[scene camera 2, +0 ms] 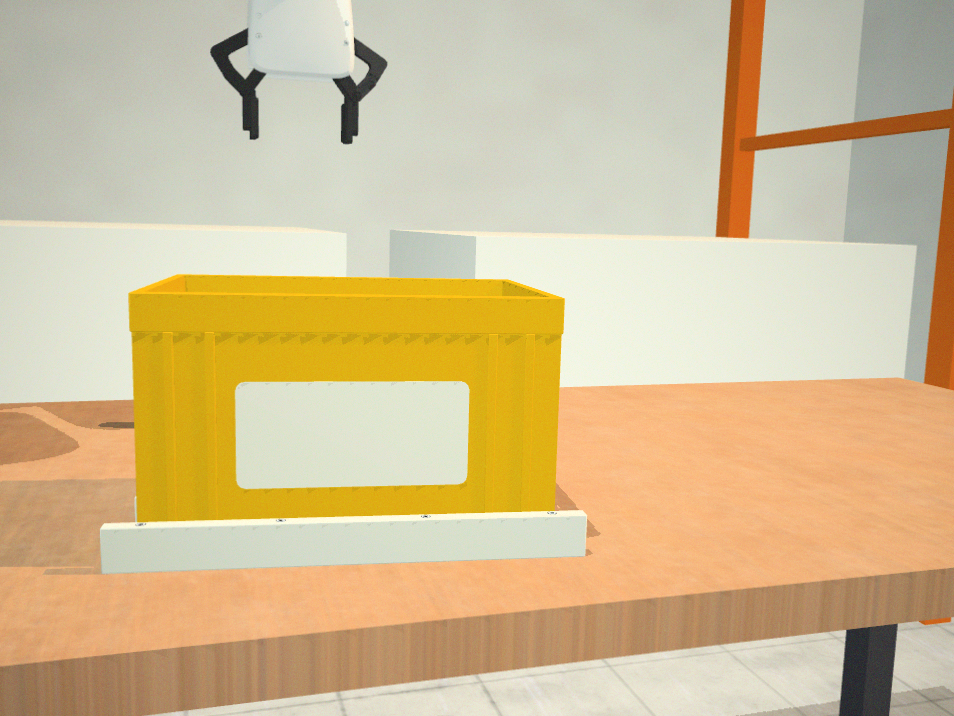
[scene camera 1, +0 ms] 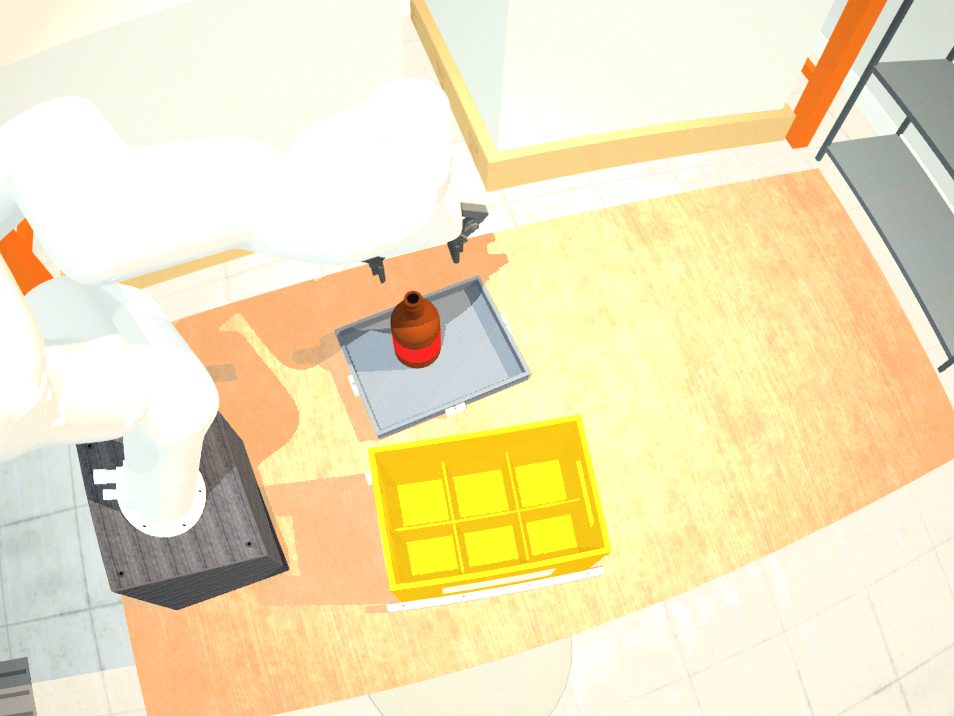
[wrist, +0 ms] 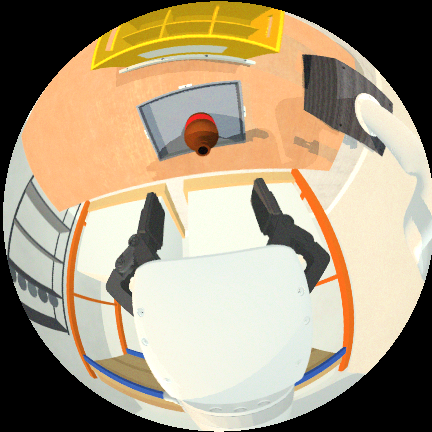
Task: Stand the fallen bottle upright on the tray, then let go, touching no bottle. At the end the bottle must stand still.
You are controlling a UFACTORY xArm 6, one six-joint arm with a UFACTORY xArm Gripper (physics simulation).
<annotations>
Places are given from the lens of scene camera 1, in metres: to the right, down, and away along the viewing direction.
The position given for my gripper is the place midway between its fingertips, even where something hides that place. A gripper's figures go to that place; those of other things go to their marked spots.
my gripper [scene camera 1: 416, 263]: -0.07, -0.11, 0.87
brown bottle [scene camera 1: 415, 322]: -0.09, -0.05, 1.03
</annotations>
